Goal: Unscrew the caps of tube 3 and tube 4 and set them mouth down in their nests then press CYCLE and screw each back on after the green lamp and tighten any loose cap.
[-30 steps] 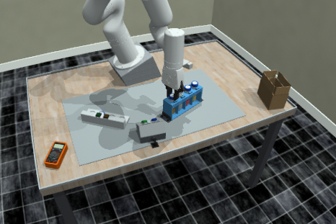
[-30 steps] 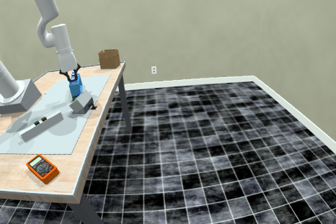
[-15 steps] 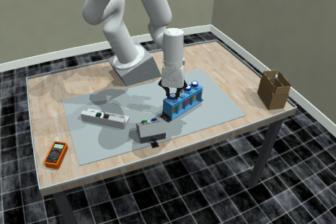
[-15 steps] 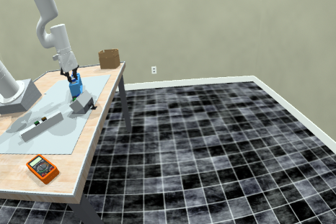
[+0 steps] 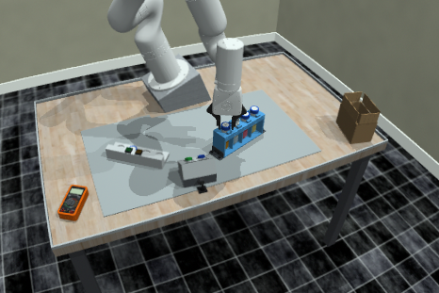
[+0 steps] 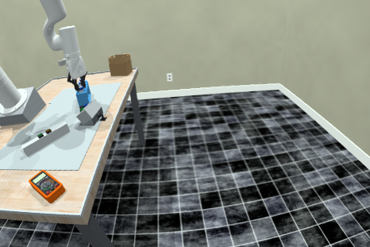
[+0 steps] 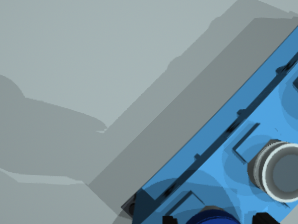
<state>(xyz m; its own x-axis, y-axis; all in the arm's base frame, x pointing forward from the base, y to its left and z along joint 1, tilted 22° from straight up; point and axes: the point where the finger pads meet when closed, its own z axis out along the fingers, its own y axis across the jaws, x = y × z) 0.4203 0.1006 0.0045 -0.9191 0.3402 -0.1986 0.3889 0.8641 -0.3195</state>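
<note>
Right now the blue-and-white cap is 10 mm below my hand. The rest, counted from my hand: green key 70 mm ahead, 160 mm to the right, 60 mm below; then blue key 70 mm ahead, 120 mm to the right, 60 mm below; then key housing 90 mm ahead, 140 mm to the right, 80 mm below.
</note>
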